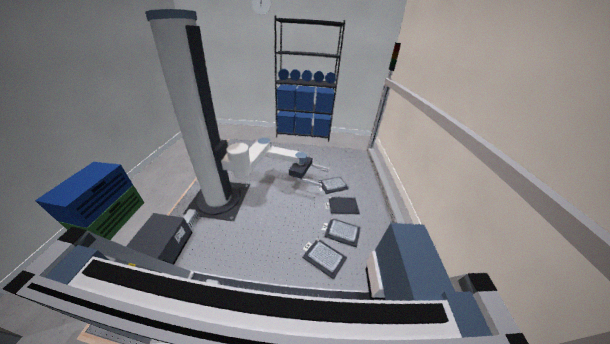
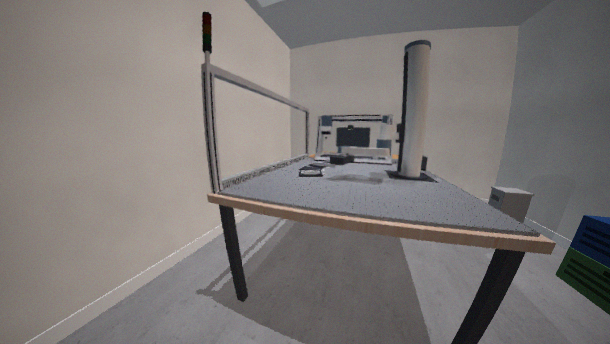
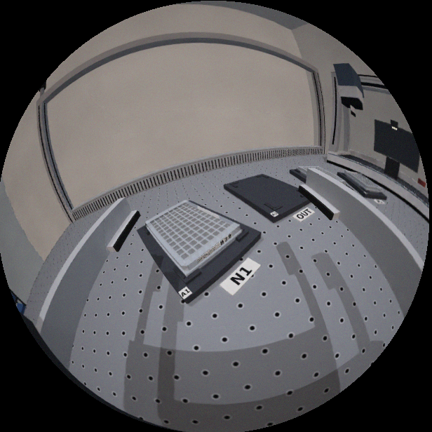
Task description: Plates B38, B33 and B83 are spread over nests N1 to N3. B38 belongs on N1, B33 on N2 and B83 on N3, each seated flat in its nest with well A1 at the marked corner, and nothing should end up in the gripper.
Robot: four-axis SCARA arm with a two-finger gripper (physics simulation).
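Plate B38 lies on nest N1, looking about flat; its printed side faces the N1 label. The nest's A1 mark shows at its near corner; the plate's own well A1 cannot be made out. My gripper is open and empty, its fingers wide apart, short of the plate and turned slightly relative to it. A plate lies on nest N2, and another plate lies on nest N3; their printed codes are unreadable.
The dark OUT nest lies between N1 and N2 and bears no plate. The robot column stands on the table. A blue-grey box unit stands near N3. A framed guard runs along the table side.
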